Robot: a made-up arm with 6 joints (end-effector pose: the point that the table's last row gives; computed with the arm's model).
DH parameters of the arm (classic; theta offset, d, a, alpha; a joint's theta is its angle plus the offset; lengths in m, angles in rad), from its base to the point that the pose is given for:
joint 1: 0 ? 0 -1.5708
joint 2: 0.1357 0 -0.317 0
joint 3: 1.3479 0 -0.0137 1.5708
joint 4: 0 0.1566 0 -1.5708
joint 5: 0 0 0.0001 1.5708
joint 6: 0 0.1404 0 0
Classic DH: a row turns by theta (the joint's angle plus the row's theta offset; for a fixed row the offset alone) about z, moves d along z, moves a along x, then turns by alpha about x.
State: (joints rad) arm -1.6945 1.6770 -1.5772 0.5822 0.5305 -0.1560
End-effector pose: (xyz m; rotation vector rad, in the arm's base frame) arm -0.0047 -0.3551 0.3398 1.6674 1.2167 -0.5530
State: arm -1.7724 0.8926 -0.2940 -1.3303 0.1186 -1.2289
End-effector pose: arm -0.0358 -0.0940 0.2163 0.8057 -2.1410 0.9996
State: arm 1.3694 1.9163 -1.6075 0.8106 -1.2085 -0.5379
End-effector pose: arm 0.1674 0.3445 0.4184 0.0256 1.0187 0.8187
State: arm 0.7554 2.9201 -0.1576 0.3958 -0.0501 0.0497
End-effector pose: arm 0.0453 0.0390 -0.0430 0.3478 -2.1438 0.7346
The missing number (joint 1, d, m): 0.0812
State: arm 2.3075 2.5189 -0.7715 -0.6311 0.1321 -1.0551
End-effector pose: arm -0.1615 0.1943 -0.0649 2.7043 1.2331 0.2001
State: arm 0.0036 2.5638 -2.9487 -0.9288 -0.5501 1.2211
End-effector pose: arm 0.5062 0.0605 0.3938 -0.2736 0.8062 0.5125
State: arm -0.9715 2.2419 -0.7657 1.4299 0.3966 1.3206
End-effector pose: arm 0.2061 -0.2063 0.0203 -2.7680 0.7724 -0.4992
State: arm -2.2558 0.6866 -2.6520 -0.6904 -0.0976 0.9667
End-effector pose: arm 0.2436 0.2845 0.5649 -0.6499 -0.1286 -1.9346
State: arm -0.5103 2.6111 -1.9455 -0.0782 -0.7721 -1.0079
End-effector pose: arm 0.5001 -0.2712 0.1557 -0.4579 1.4299 -1.2608
